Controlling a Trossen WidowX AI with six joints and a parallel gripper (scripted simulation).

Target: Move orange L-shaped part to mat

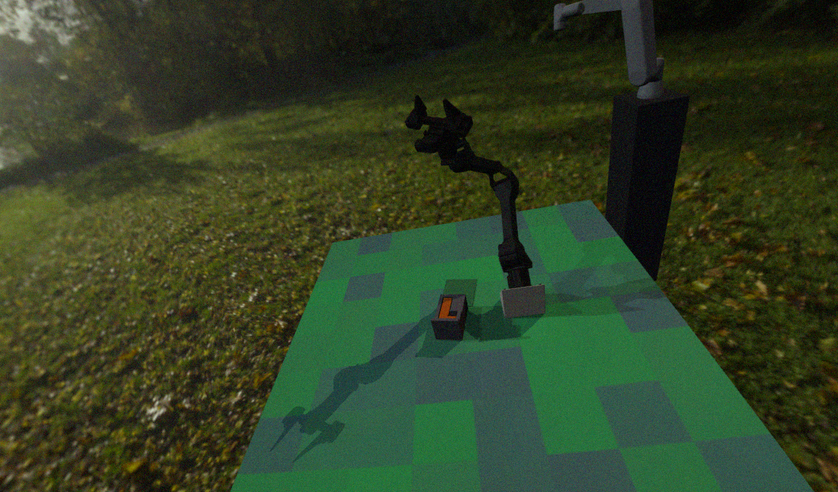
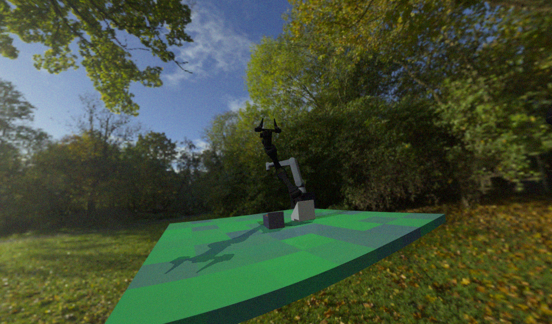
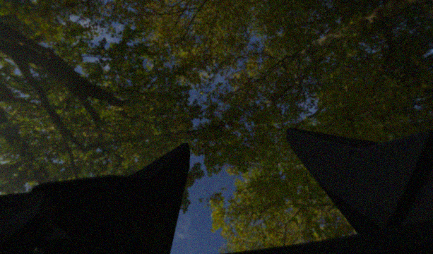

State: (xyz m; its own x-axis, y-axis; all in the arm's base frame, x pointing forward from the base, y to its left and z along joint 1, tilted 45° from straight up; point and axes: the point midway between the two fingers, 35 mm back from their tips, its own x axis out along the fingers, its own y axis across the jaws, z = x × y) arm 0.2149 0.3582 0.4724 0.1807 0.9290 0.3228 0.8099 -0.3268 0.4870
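Now: the orange L-shaped part 670 mm below my gripper tip, 90 mm to the left of it and 70 mm ahead of it.
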